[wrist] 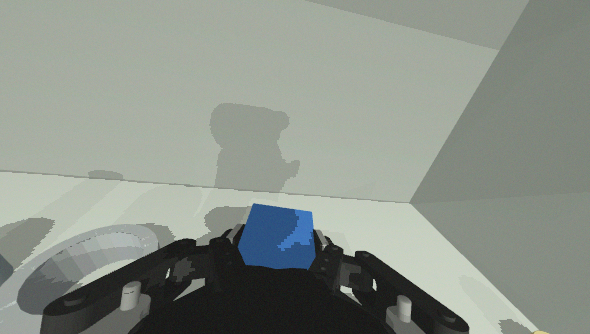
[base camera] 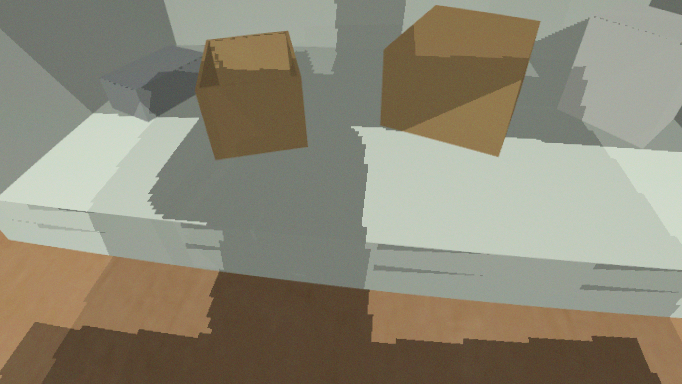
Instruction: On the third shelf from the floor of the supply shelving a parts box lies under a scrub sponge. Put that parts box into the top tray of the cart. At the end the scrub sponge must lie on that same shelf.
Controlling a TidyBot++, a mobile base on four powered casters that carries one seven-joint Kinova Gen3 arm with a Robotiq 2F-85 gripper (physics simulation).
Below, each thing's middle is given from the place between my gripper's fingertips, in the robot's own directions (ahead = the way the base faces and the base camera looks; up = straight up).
Scene:
My hand is 97 cm above the cardboard box [base camera: 249, 89], 23 cm to the right of it and 3 cm past it.

